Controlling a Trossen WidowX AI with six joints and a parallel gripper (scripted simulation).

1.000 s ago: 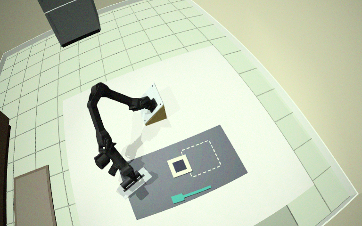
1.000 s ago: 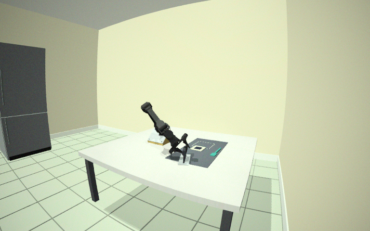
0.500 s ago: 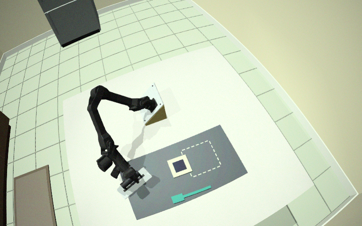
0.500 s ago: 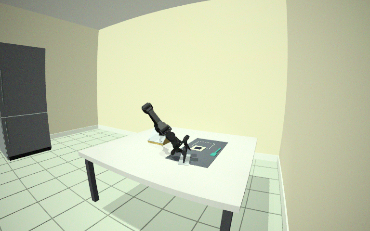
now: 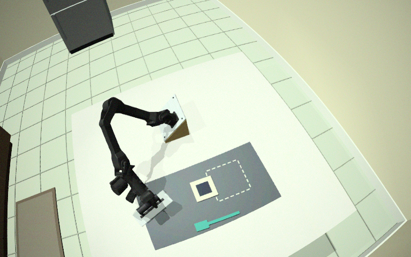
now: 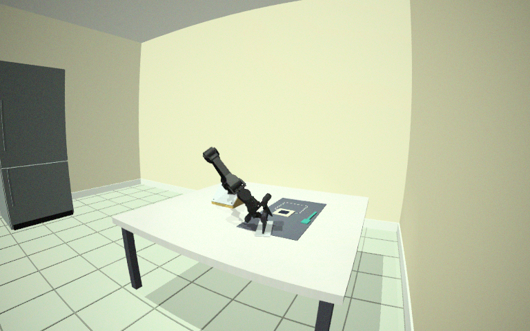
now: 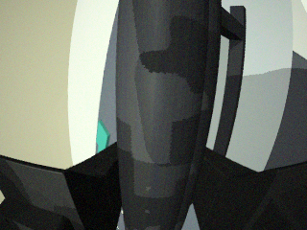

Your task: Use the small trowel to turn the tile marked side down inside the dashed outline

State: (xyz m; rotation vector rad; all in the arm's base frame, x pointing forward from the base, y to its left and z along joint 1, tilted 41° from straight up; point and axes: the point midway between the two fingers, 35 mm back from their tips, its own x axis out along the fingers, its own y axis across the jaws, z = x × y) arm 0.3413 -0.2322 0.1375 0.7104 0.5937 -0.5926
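Right now my gripper tip is 24 cm to the right of the tile and 4 cm above it. The rest, counted from my gripper tip: grey mat: 3 cm ahead, 23 cm to the left, 7 cm below; then teal flat tool: 17 cm ahead, 20 cm to the left, 4 cm below.
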